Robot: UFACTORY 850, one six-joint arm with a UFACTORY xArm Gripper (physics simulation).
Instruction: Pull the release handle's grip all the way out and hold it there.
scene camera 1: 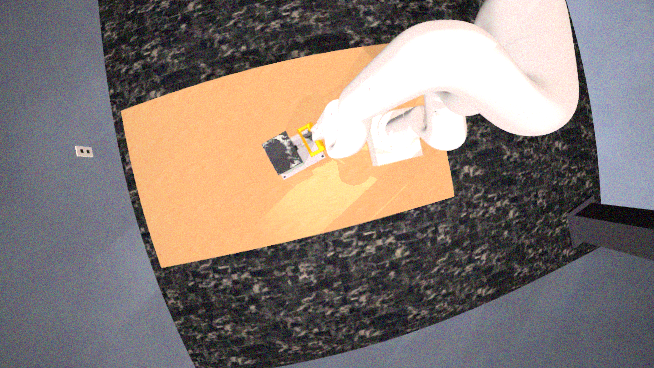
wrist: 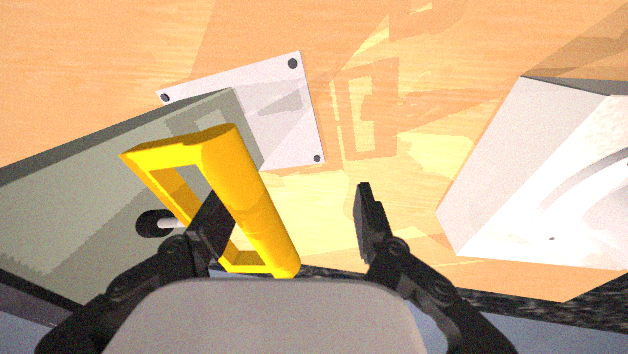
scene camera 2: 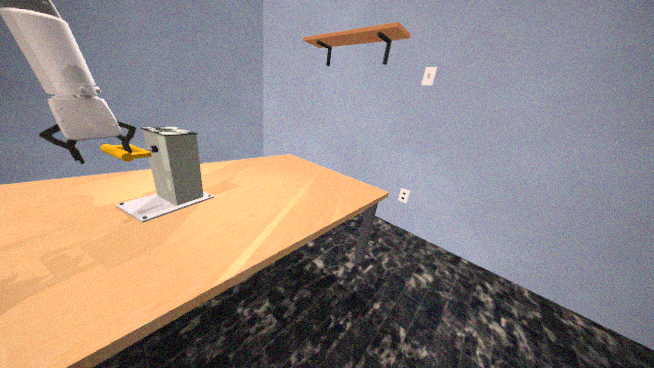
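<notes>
The gripper (scene camera 2: 107, 158) can be seen, and the wrist view offers another look at the gripper (wrist: 294, 196). A base plate (wrist: 274, 95) is visible as well.
</notes>
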